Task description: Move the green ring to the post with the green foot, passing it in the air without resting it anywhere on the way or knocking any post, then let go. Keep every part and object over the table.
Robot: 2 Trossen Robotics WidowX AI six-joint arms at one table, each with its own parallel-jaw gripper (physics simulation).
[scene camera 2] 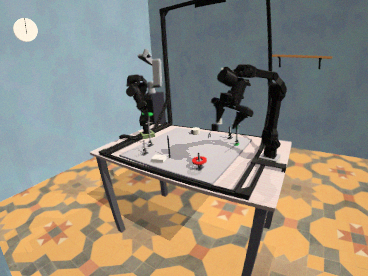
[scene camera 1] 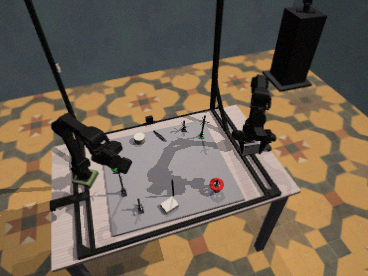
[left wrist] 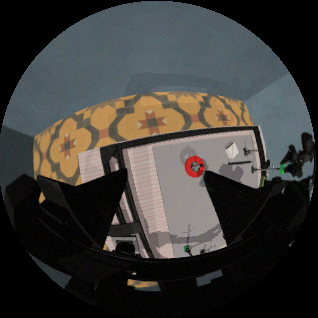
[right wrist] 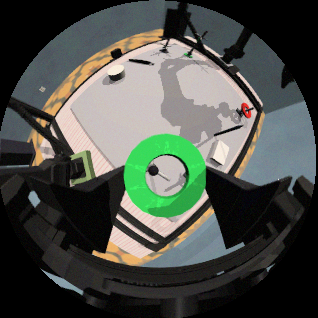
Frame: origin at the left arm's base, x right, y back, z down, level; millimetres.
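Seen in the pictures: left gripper, fingertip midpoint: [scene camera 2: 224, 125] [scene camera 1: 250, 153] [left wrist: 166, 173]; right gripper, fingertip midpoint: [scene camera 2: 148, 115] [left wrist: 280, 167] [right wrist: 165, 169]; left arm's base, origin of the base link: [scene camera 2: 270, 155] [scene camera 1: 247, 139] [left wrist: 124, 245] [right wrist: 224, 60]; right arm's base, origin of the base link: [scene camera 2: 147, 132] [scene camera 1: 84, 175] [left wrist: 264, 183] [right wrist: 76, 168].
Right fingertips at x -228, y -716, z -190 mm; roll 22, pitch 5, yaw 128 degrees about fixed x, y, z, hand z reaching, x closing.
Pixels of each thing's top centre, then the offset from my right fingertips to it. "spot": a spot on its surface instead.
- green ring, middle of its top: [right wrist: 168, 177] [scene camera 1: 118, 165] [left wrist: 283, 166] [scene camera 2: 147, 112] dy -3, dx -3, dz -18 mm
- tall dark-footed post, surface spot: [scene camera 1: 121, 185] [scene camera 2: 148, 135] spot: dy -18, dx +1, dz +138 mm
- post with the green foot, surface spot: [left wrist: 187, 248] [scene camera 1: 202, 136] [right wrist: 191, 54] [scene camera 2: 236, 142] spot: dy +459, dx +306, dz +190 mm
- red ring, middle of its top: [left wrist: 195, 166] [scene camera 2: 199, 159] [scene camera 1: 216, 183] [right wrist: 247, 109] dy +444, dx -64, dz +157 mm
- short post, surface spot: [scene camera 1: 184, 127] spot: dy +366, dx +390, dz +180 mm
- white block, middle of its top: [right wrist: 221, 152] [scene camera 1: 169, 204] [left wrist: 233, 150] [scene camera 2: 158, 157] dy +199, dx -113, dz +190 mm
- thin dark upright, middle of its top: [scene camera 1: 172, 178] dy +226, dx -56, dz +70 mm
- white cylinder, middle of its top: [right wrist: 115, 69] [scene camera 1: 139, 136] dy +89, dx +362, dz +175 mm
My right gripper [scene camera 1: 120, 166] [scene camera 2: 145, 114] [right wrist: 165, 169] is shut on the green ring [scene camera 1: 115, 170] [scene camera 2: 148, 114] [left wrist: 282, 169] [right wrist: 135, 175] and holds it in the air over a tall dark-footed post [scene camera 1: 121, 185] [scene camera 2: 149, 135] [left wrist: 267, 169]. In the right wrist view, the post's round tip shows through the ring's hole, off to the left; the exact gap is hard to tell. The post with the green foot [scene camera 1: 202, 136] [scene camera 2: 237, 143] [left wrist: 187, 248] [right wrist: 188, 55] stands upright at the back right of the table. My left gripper [scene camera 1: 257, 145] [scene camera 2: 228, 123] [left wrist: 166, 173] is open and empty, raised near the table's right side.
A red ring [scene camera 1: 211, 185] [scene camera 2: 199, 163] [left wrist: 187, 167] is around a post at the front right. A short post [scene camera 1: 184, 127] stands beside the green-footed one. A white block [scene camera 1: 169, 205], a thin dark upright [scene camera 1: 172, 188] and another short post [scene camera 1: 140, 207] are at the front; a white cylinder [scene camera 1: 139, 138] is behind.
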